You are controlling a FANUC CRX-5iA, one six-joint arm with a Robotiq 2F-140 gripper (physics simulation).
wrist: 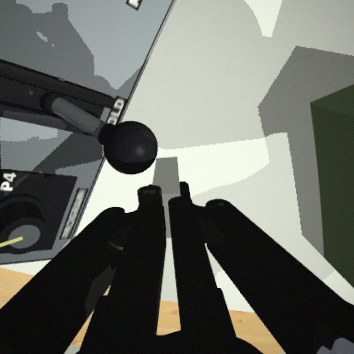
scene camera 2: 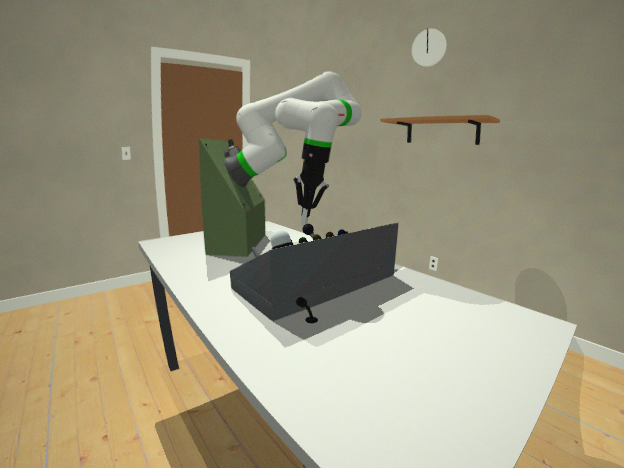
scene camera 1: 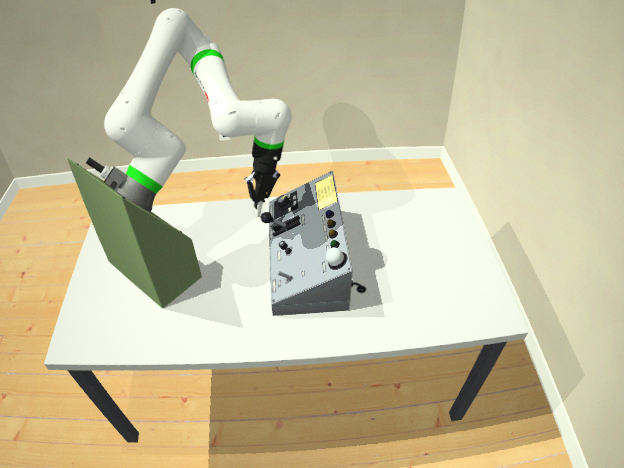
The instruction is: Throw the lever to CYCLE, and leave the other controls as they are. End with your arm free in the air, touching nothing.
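Places are measured from the arm's base along level axes (x ahead, y left, z up), in centimetres.
Pixels of known places: gripper, fingertip midpoint: [wrist: 167, 173] [scene camera 2: 303, 224] [scene camera 1: 256, 215]; arm's base, origin of the base link: [scene camera 2: 234, 172] [scene camera 1: 131, 200].
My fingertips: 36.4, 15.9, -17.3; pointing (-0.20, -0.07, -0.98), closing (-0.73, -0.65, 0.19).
For each thing: its middle in the pictures, then the offset to it from my fingertips, as dx, dy, dz. "pt": a spot on its surface instead.
- label, surface spot: [wrist: 116, 111] pt +4.6, -0.4, -8.9
- rotary knob, body centre: [wrist: 20, 225] [scene camera 1: 283, 201] +7.0, +13.0, -4.3
- small lever, body centre: [scene camera 1: 284, 275] +12.9, -22.6, -4.0
- white dome, surface spot: [scene camera 1: 334, 256] pt +28.2, -22.5, +5.9
The lever's black ball knob [scene camera 1: 266, 217] [scene camera 2: 307, 229] [wrist: 131, 147] stands out over the front edge of the grey sloped console [scene camera 1: 304, 251] [scene camera 2: 332, 272] [wrist: 115, 40]. Its shaft leans toward the partly hidden HOLD label [wrist: 116, 111] at the near end of the slot. The CYCLE label does not show in the wrist view. My gripper [scene camera 1: 259, 207] [scene camera 2: 304, 217] [wrist: 167, 173] is shut with nothing between its fingers. Its pale tip is close beside the ball, on the ball's right in the wrist view. Whether they touch I cannot tell.
A rotary knob [scene camera 1: 283, 200] [wrist: 25, 235] sits beside the lever slot. Two small toggles [scene camera 1: 285, 247], a small lever [scene camera 1: 285, 276], a white dome [scene camera 1: 334, 256] and several coloured buttons are on the console. The green pedestal [scene camera 1: 136, 236] [scene camera 2: 226, 216] [wrist: 337, 165] carries the arm.
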